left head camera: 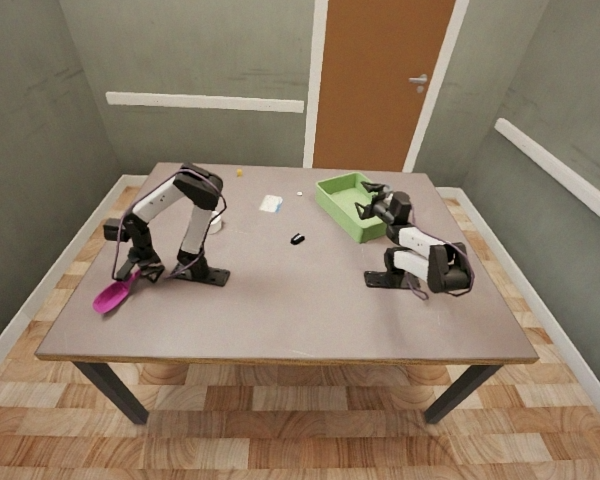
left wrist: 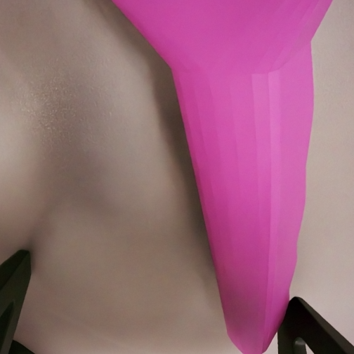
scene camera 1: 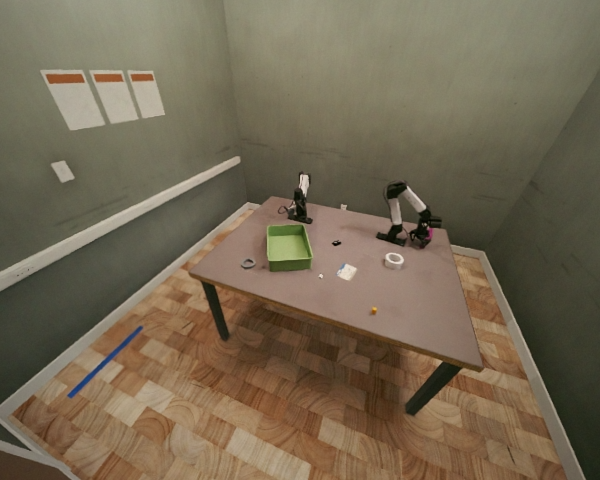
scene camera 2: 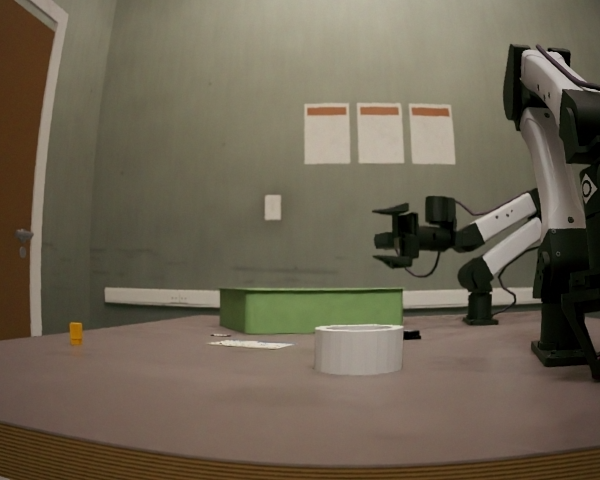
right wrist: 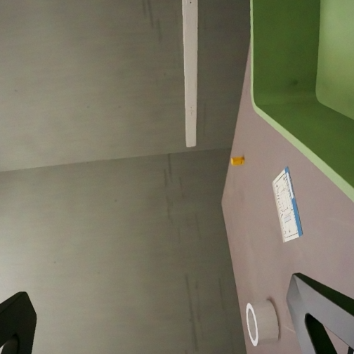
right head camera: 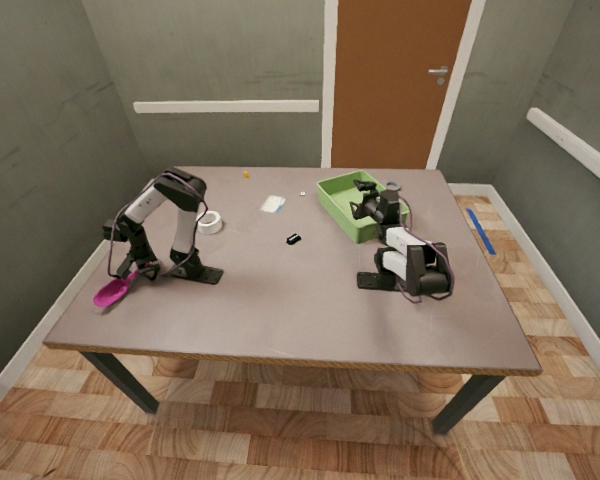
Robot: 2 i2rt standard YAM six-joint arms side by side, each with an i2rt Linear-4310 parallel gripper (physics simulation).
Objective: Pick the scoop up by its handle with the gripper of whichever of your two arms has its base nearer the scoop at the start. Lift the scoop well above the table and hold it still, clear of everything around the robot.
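Frame: origin at the left arm's base, x right, y ahead, z up, level; millimetres.
Where they show: left gripper, fingertip midpoint: (left head camera: pixel 148 273) (scene camera 1: pixel 417 244) (right head camera: pixel 149 271); right gripper, fingertip midpoint: (left head camera: pixel 358 192) (scene camera 1: pixel 304 215) (scene camera 2: pixel 373 233) (right head camera: pixel 352 191); left arm's base, origin of the base link: (left head camera: pixel 200 274) (scene camera 1: pixel 390 239) (scene camera 2: pixel 561 354) (right head camera: pixel 196 273); right arm's base, origin of the base link: (left head camera: pixel 391 281) (scene camera 2: pixel 479 322) (right head camera: pixel 385 282).
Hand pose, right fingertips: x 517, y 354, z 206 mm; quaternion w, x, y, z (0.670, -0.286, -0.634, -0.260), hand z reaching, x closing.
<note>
Each offset is from my right fingertips to the centre of the thing. Level surfaces: height alone.
The magenta scoop {dx -741, dy -472, dz -188 mm} (left head camera: pixel 112 297) (right head camera: pixel 112 292) (scene camera 1: pixel 430 233) (left wrist: pixel 250 150) is at the left of both head camera views, its bowl toward the front left and its handle under my left gripper. My left gripper (left head camera: pixel 139 276) (right head camera: pixel 136 276) (left wrist: pixel 169 290) is open and low over the table. In the left wrist view the handle's end lies against or very close to the right-hand finger, far from the other finger; contact is unclear. Whether the scoop lies fully flat is hard to tell. My right gripper (left head camera: pixel 361 196) (right head camera: pixel 354 195) (scene camera 2: pixel 375 235) (right wrist: pixel 160 300) is open and empty, high near the green bin.
A green bin {dx +27, dy +152, dz -162 mm} (left head camera: pixel 336 216) (scene camera 2: pixel 320 312) stands on the table {dz -206 mm} (left head camera: pixel 300 320). A white tape roll {dx -588, dy -97, dz -182 mm} (right head camera: pixel 209 223) (scene camera 2: pixel 358 352) stands behind the left arm. A black clip-like item {dx -211, dy -100, dz -199 mm} (left head camera: pixel 297 238), a white card {dx -369, dy +124, dz -206 mm} (left head camera: pixel 271 203), a yellow piece {dx -587, dy +323, dz -190 mm} (scene camera 1: pixel 373 310) and a grey ring {dx +163, dy +384, dz -198 mm} (scene camera 1: pixel 242 263) lie farther off.
</note>
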